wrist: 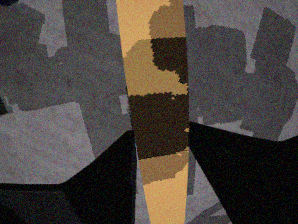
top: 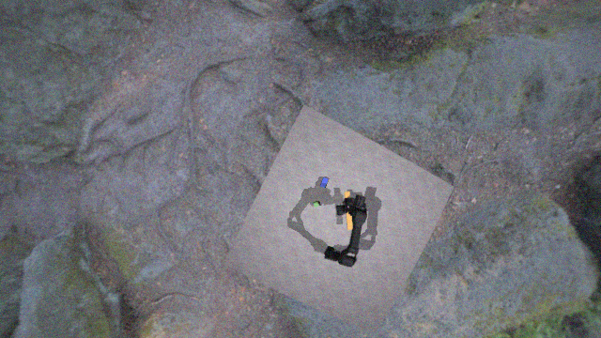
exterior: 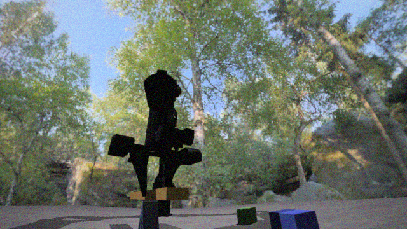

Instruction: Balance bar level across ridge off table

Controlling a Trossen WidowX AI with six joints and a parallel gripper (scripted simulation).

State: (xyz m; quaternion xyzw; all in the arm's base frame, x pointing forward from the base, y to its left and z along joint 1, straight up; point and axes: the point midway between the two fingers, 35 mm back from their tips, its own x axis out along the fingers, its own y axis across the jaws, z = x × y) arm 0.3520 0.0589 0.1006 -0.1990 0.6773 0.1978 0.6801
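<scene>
The bar is 2 cm behind my gripper tip and 1 cm to the right of it. The rest, counted from my gripper tip: blue cube 7 cm ahead, 21 cm to the left, 5 cm below; then green cube 9 cm behind, 19 cm to the left, 5 cm below.
</scene>
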